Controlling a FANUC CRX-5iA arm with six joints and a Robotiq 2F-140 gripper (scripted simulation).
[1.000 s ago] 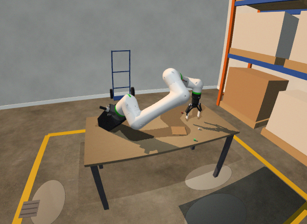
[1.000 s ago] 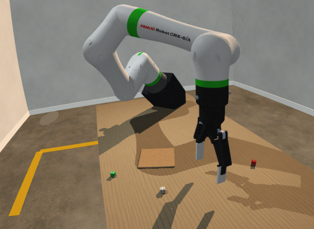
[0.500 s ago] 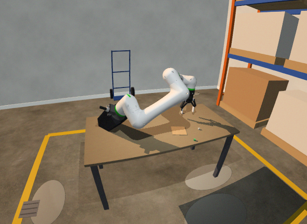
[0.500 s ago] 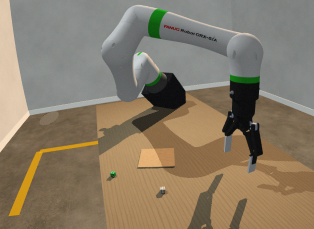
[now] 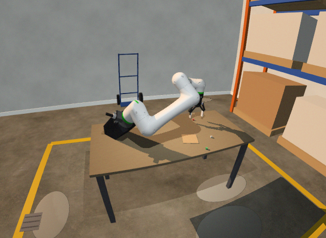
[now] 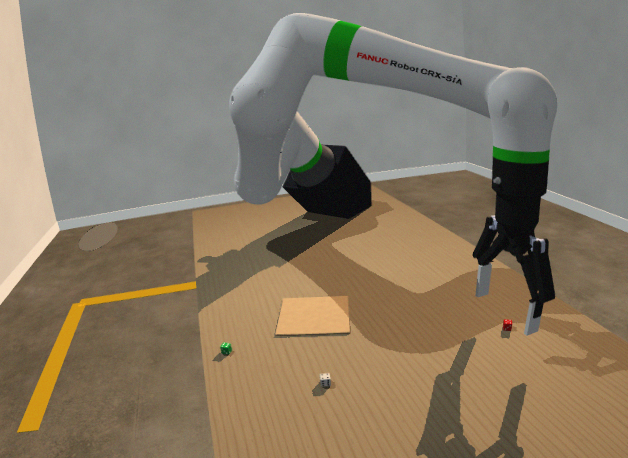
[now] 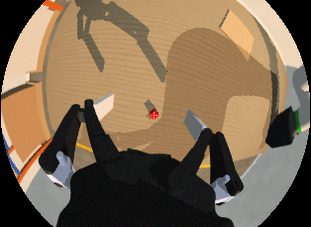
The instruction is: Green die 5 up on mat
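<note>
Now: hand 1 cm past the red die, 3 cm to the right of it and 5 cm above it. Also, from my hand: white die (5 cm behind, 34 cm to the right, 5 cm below); green die (20 cm behind, 47 cm to the right, 5 cm below); tan mat (25 cm behind, 27 cm to the right, 6 cm below).
</note>
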